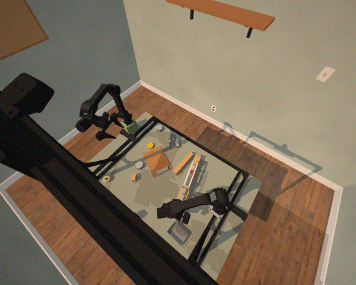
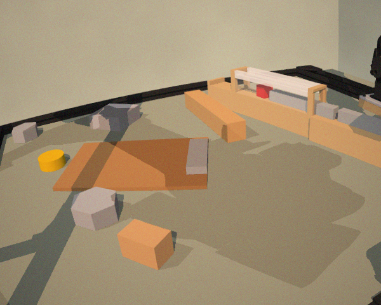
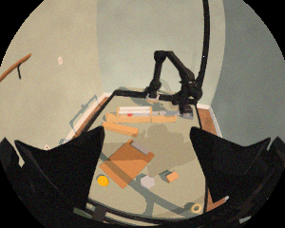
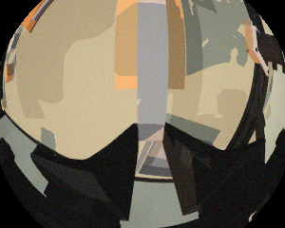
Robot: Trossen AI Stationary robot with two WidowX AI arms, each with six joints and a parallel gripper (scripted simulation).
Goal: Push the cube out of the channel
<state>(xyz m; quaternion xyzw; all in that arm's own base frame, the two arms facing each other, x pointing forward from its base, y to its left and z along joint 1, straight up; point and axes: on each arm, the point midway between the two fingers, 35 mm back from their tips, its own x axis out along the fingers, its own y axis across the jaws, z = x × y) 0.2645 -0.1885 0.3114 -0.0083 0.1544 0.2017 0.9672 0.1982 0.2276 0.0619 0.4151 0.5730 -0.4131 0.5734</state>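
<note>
Right now the red cube is 30 cm ahead of my right hand, 12 cm to the left of it and 3 cm below it. From my right hand the other things lie so: grey tray: 6 cm behind, 8 cm to the right, 8 cm below; channel: 27 cm ahead, 11 cm to the left, 3 cm below; tan bar: 33 cm ahead, 23 cm to the left, 7 cm below.
</note>
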